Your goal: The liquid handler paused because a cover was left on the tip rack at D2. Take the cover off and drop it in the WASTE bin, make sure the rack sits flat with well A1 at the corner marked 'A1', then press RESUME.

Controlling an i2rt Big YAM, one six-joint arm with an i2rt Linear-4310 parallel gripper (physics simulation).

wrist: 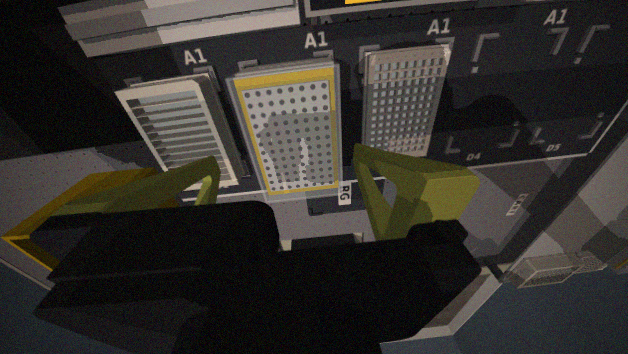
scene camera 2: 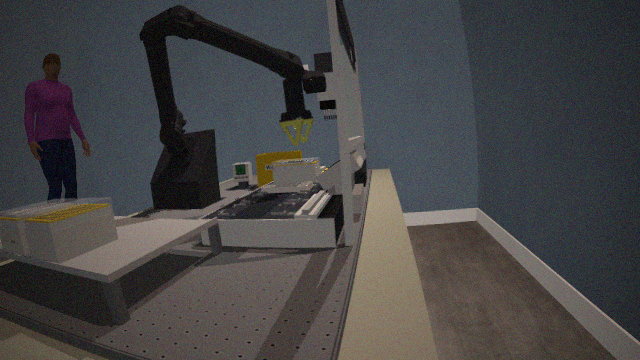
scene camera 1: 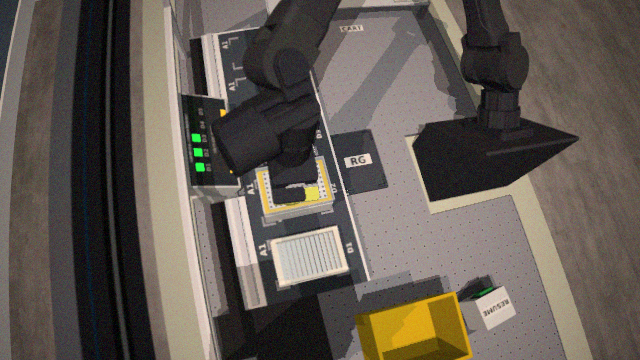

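Where they show: gripper, fingertip midpoint: [wrist: 286,157] [scene camera 2: 300,144] [scene camera 1: 286,177]; arm's base at its link origin: [scene camera 2: 183,153] [scene camera 1: 497,130].
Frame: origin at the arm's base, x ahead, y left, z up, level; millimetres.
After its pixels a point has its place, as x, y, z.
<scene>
The white tip rack with a yellow rim [scene camera 1: 325,172] {347, -15, -53} [scene camera 2: 285,174] [wrist: 300,105] {445, -19, -53} stands at D2 and looks level. A clear cover [wrist: 304,196] {347, -6, -53} lies over it, its edges showing around the rack in the wrist view. The 'A1' label [scene camera 1: 250,188] {486, -43, -124} [wrist: 316,40] {486, -42, -123} is beside one rack corner; well A1 cannot be told. My gripper [scene camera 2: 297,143] {424, -6, -7} [wrist: 286,157] {424, -6, -7} is open and empty, above the rack, its yellow fingers to either side in the wrist view. The yellow WASTE bin [scene camera 1: 417,325] {232, 307, -171} [scene camera 2: 263,171] {219, 255, -107} [wrist: 112,177] {353, 308, -156} is beyond D1. The RESUME box [scene camera 1: 497,307] {102, 317, -72} [scene camera 2: 242,171] {119, 280, -104} is beside the bin.
A ribbed trough plate [scene camera 1: 310,256] {409, 119, -108} [wrist: 175,122] {433, 126, -108} stands at D1 and a well plate [wrist: 405,100] {415, -135, -116} at D3. The status panel [scene camera 1: 210,142] {541, -127, -57} has green lights. Covered racks [scene camera 2: 70,227] {208, -715, -72} stand on the side shelf [scene camera 2: 135,245] {277, -646, -116}. The white upright [scene camera 2: 344,125] {584, -455, 29} is close beside the arm.
</scene>
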